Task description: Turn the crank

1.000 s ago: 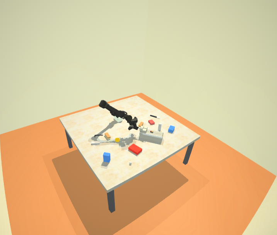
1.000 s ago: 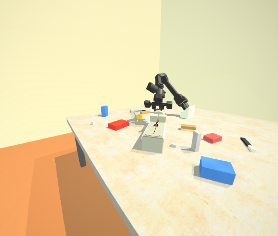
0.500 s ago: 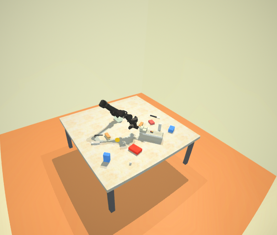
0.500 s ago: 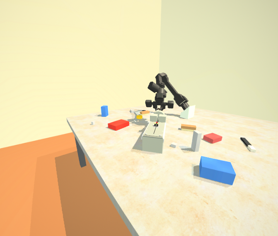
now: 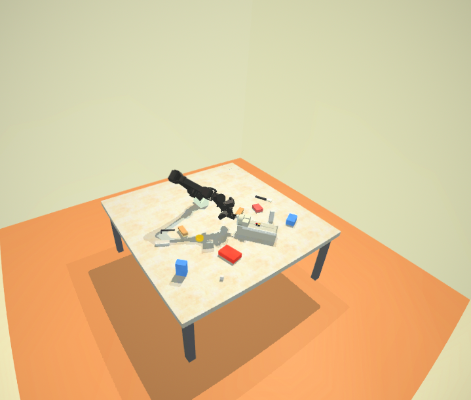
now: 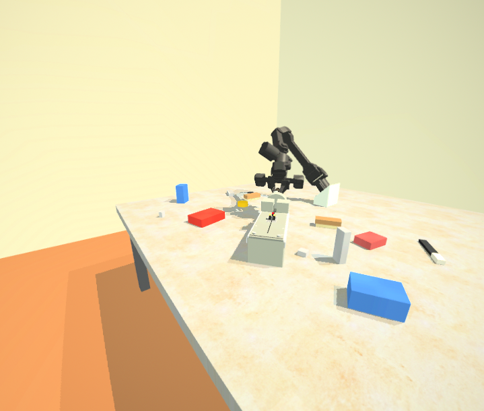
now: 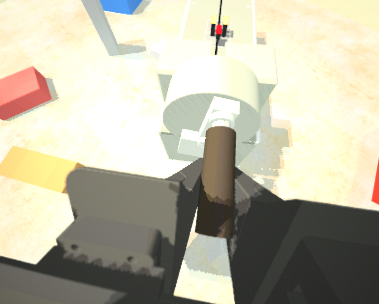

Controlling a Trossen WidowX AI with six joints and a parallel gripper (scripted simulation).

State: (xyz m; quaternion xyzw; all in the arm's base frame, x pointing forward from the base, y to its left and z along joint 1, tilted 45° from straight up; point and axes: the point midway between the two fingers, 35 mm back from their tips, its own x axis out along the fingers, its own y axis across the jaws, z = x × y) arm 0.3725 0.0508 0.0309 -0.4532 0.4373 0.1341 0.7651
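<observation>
Now: the crank 2 cm above my gripper tip. The rest, counted from my gripper tip: brown crank handle (3 cm above, 1 cm to the right, 1 cm behind); red pointer (12 cm ahead, 10 cm to the left, 1 cm below); yellow disc (25 cm to the right, 8 cm below, 3 cm behind).
</observation>
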